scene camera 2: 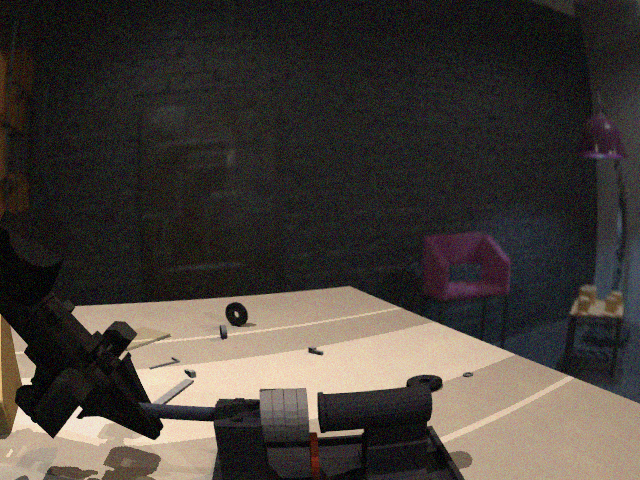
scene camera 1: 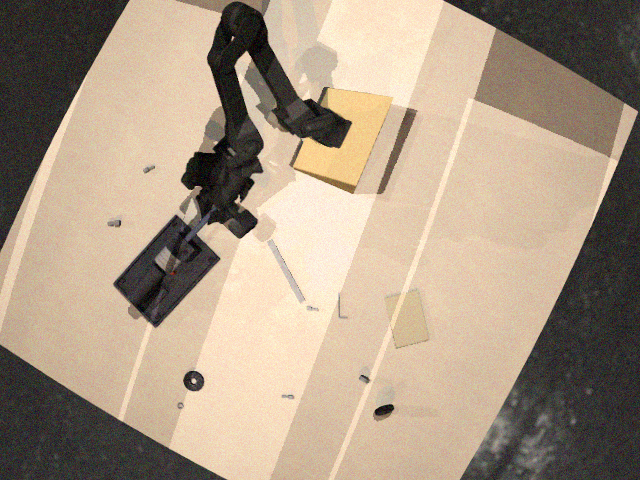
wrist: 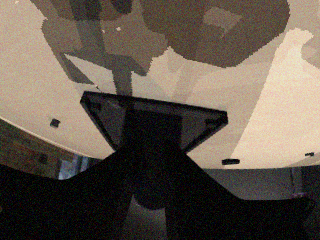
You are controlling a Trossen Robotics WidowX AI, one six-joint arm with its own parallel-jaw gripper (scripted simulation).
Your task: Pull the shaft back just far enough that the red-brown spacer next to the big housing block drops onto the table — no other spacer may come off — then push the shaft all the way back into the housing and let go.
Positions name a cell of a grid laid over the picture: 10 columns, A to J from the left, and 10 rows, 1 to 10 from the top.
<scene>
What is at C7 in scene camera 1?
A housing block.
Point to a pale card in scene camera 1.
G7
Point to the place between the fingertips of the gripper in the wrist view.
At E7
</scene>
